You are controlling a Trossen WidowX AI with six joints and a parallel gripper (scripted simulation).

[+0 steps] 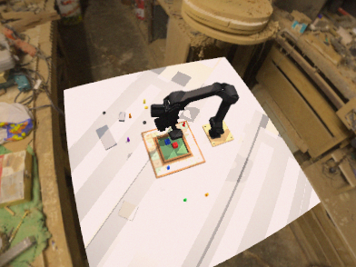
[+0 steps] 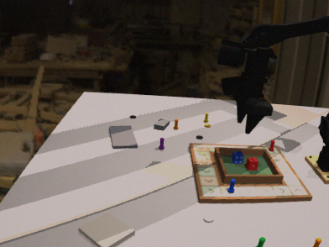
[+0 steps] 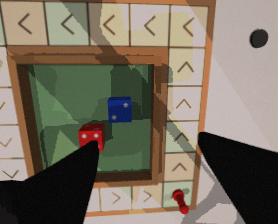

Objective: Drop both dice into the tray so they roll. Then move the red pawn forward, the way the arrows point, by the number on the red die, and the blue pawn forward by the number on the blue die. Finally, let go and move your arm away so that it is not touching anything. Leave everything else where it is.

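My gripper tip is now 120 mm past the red pawn, 70 mm to the left of it and 80 mm above it. Round my gripper tip: purple pawn: 220 mm ahead, 40 mm to the right, 90 mm below; blue pawn: 30 mm ahead, 170 mm to the left, 80 mm below; yellow pawn: 90 mm ahead, 290 mm to the right, 90 mm below.
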